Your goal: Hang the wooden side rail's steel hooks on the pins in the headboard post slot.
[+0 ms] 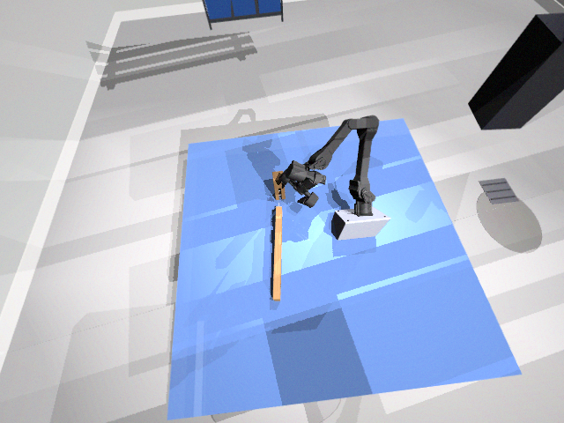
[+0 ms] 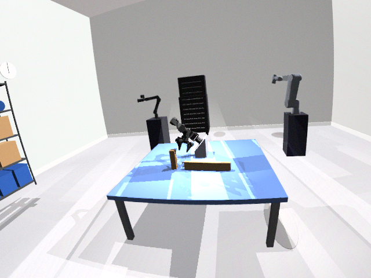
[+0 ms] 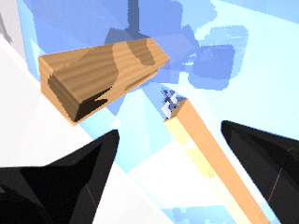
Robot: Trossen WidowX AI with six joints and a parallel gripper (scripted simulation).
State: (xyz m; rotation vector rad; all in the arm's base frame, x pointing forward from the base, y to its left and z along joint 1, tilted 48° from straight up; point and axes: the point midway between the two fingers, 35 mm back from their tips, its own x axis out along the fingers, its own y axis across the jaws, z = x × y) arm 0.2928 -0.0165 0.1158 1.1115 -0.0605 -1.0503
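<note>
My gripper tip is now 80 mm to the left of the headboard post, 60 mm above it and 50 mm short of it.
</note>
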